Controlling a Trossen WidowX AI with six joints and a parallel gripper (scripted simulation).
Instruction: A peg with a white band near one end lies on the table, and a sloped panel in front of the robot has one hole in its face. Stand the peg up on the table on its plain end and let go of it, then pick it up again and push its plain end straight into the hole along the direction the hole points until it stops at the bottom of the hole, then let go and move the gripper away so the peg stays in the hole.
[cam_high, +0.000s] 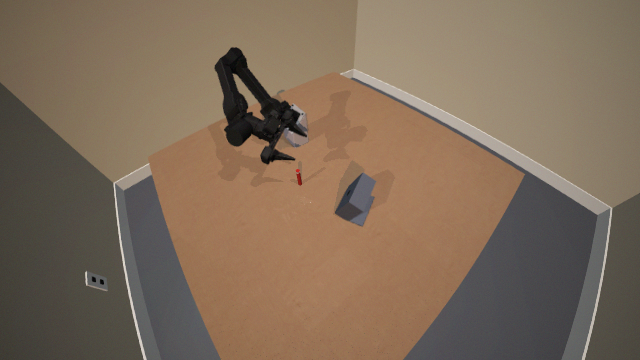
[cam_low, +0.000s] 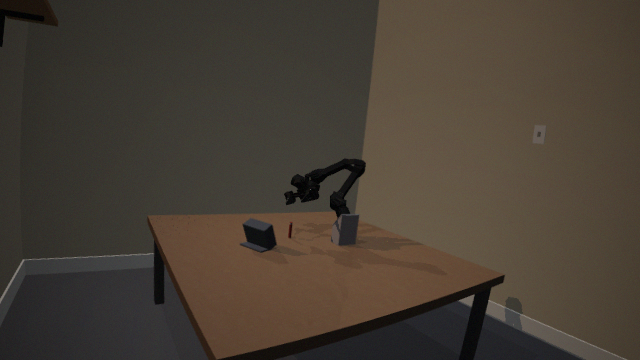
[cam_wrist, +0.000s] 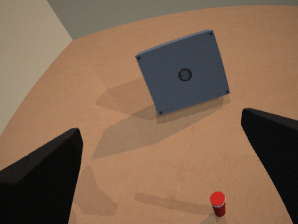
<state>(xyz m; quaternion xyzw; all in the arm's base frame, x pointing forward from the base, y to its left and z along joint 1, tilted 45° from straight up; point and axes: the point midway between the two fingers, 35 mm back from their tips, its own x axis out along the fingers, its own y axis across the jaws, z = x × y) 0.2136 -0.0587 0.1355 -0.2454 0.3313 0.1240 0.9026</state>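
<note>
The red peg lies 10 mm behind my gripper tip, 20 mm to the right of it and 130 mm below it. Also, from my gripper tip: flat foot (220 mm ahead, 70 mm to the left, 180 mm below); grey sloped panel (200 mm ahead, 60 mm to the left, 130 mm below).
</note>
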